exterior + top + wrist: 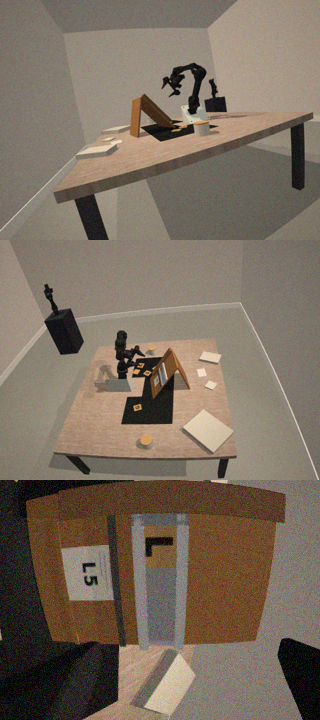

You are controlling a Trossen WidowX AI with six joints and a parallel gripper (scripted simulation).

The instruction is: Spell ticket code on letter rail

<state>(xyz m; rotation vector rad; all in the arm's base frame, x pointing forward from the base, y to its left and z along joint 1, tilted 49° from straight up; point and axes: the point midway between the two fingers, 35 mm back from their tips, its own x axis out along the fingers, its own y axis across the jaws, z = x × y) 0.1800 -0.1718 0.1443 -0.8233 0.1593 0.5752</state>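
My gripper tip is 30 mm past the orange tile, 160 mm to the right of it and 280 mm above it. The rest, counted from my gripper tip: white ticket: 80 mm ahead, 10 mm to the right, 210 mm below; black mat: 10 mm behind, 280 mm below.
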